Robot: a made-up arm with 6 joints.
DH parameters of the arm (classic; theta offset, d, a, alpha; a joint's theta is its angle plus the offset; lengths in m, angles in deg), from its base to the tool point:
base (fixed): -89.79 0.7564 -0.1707 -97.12
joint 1: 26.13 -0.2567 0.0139 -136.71
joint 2: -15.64 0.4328 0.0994 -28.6
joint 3: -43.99 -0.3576 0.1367 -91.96
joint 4: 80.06 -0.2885 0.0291 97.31
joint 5: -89.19 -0.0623 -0.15 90
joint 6: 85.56 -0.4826 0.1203 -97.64
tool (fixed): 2.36 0.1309 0 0
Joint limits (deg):
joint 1: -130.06..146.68
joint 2: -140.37..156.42
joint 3: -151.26..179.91
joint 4: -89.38..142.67
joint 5: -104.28..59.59
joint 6: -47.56..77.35
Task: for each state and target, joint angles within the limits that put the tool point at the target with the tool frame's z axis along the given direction. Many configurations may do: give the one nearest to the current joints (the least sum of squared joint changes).
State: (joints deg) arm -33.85 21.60 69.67 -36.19 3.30 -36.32
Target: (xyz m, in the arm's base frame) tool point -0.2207 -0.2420 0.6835 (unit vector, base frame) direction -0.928 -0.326 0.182
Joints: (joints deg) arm -11.40 -5.82 69.30 -41.91 54.02 -47.56
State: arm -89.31 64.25 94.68 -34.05 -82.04 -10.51
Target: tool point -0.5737 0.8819 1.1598 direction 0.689 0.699 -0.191
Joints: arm -80.96 95.91 130.46 -69.74 -68.84 28.86
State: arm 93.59 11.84 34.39 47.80 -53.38 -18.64
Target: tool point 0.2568 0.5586 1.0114 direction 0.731 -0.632 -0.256
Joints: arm 57.87 16.11 10.41 61.00 -36.40 -32.08
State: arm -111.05 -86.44 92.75 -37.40 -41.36 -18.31
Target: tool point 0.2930 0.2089 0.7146 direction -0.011 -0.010 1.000
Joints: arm -87.69 -94.90 114.61 -26.04 0.14 -14.04
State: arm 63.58 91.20 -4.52 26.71 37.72 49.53
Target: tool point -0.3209 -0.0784 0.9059 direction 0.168 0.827 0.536
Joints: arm 11.33 77.94 19.95 24.67 48.37 75.09
